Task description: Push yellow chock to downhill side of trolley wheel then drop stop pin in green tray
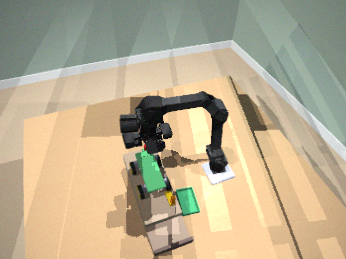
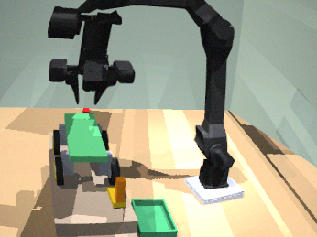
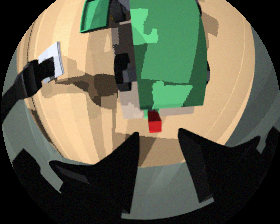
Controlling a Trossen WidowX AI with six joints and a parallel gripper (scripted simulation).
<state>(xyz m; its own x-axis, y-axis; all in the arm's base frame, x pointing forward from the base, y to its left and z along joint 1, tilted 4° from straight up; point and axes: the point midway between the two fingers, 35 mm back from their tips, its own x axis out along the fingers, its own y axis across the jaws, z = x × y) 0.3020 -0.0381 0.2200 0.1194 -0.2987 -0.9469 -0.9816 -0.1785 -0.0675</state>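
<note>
Now: the red-headed stop pin 20 mm to the right of my gripper tip and 50 mm below it. The rest, counted from my gripper tip: trolley: 100 mm to the left, 70 mm below; chock: 70 mm behind, 200 mm to the left, 100 mm below.
</note>
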